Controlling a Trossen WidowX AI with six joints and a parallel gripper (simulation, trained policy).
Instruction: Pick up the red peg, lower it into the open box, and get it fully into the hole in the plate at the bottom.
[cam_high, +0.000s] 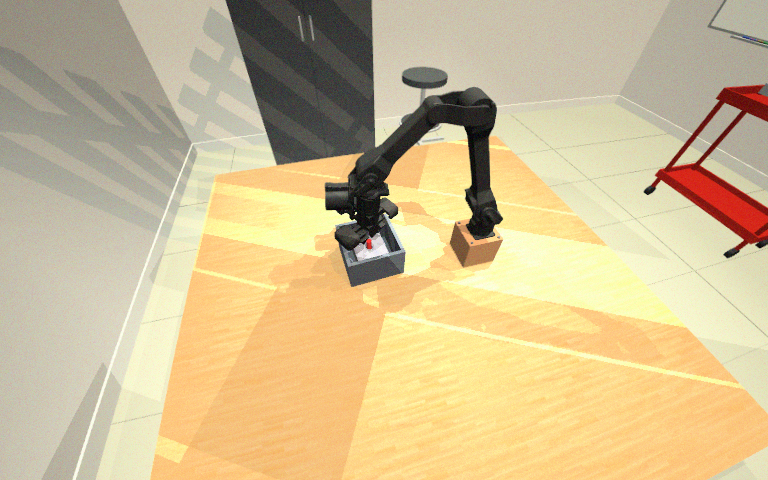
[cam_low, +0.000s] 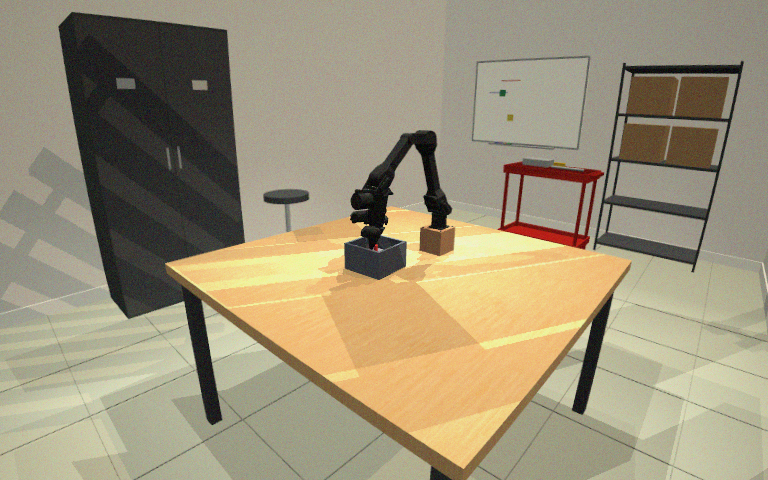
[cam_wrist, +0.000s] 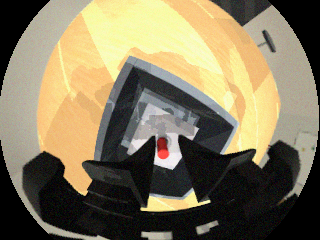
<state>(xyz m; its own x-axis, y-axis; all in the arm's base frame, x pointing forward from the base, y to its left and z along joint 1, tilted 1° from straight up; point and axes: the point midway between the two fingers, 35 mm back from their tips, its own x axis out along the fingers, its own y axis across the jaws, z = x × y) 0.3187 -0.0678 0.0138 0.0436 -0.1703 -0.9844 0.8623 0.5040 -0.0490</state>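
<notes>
Right now the red peg is 3 cm below my gripper tip and 2 cm to the left of it. The rest, counted from my gripper tip: white plate: 3 cm below, 1 cm to the left; then grey box: 5 cm below, 1 cm to the left.
</notes>
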